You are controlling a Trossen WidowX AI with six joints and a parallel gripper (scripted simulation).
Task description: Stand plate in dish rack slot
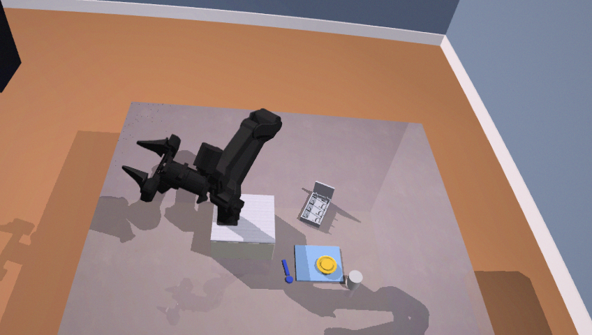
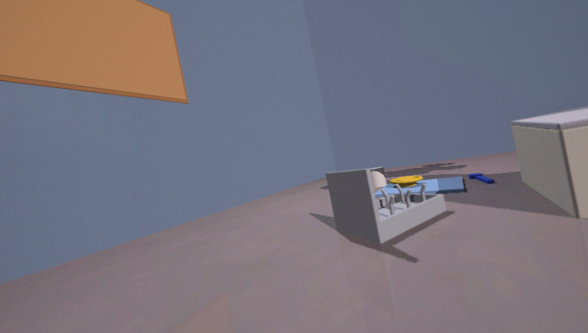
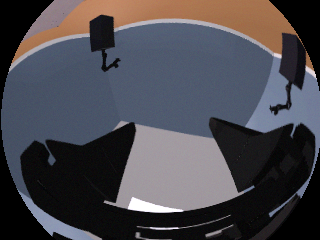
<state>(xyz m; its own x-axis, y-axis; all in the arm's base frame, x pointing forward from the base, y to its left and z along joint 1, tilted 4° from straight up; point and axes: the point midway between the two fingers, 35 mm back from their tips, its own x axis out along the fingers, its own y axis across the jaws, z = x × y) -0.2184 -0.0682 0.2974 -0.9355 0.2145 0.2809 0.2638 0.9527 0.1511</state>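
Right now the yellow plate is 570 mm ahead of my gripper tip, 80 mm to the right of it and 390 mm below it. From my gripper tip the other things lie so: blue spoon: 450 mm ahead, 100 mm to the right, 400 mm below; then light blue mat: 550 mm ahead, 60 mm to the right, 400 mm below; then dish rack: 560 mm ahead, 150 mm to the left, 380 mm below.
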